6 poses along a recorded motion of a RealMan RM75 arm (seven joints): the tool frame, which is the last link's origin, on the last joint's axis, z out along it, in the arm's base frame.
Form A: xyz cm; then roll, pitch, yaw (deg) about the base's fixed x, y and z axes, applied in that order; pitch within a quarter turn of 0, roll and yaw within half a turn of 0.
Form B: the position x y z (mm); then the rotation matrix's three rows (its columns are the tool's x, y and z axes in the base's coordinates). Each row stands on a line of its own. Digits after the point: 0 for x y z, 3 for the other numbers.
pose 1, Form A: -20.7 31.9 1.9 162.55 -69.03 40.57
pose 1, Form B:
-207 319 19
0.272 0.408 0.872
0.233 -0.907 0.352
0.934 0.107 -0.341

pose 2, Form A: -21.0 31.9 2.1 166.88 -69.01 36.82
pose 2, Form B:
-210 319 21
0.287 0.414 0.864
0.215 -0.907 0.363
0.934 0.081 -0.349

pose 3, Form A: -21.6 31.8 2.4 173.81 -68.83 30.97
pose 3, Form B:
-216 318 24
0.310 0.425 0.850
0.186 -0.904 0.385
0.933 0.039 -0.359

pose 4, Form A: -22.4 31.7 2.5 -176.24 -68.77 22.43
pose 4, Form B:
-224 317 25
0.335 0.437 0.835
0.138 -0.899 0.416
0.932 -0.024 -0.361

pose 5, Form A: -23.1 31.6 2.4 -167.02 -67.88 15.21
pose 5, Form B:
-231 316 24
0.363 0.456 0.812
0.099 -0.886 0.454
0.926 -0.085 -0.367

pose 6, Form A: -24.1 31.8 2.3 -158.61 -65.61 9.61
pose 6, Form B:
-241 318 23
0.407 0.483 0.775
0.069 -0.863 0.501
0.911 -0.151 -0.385

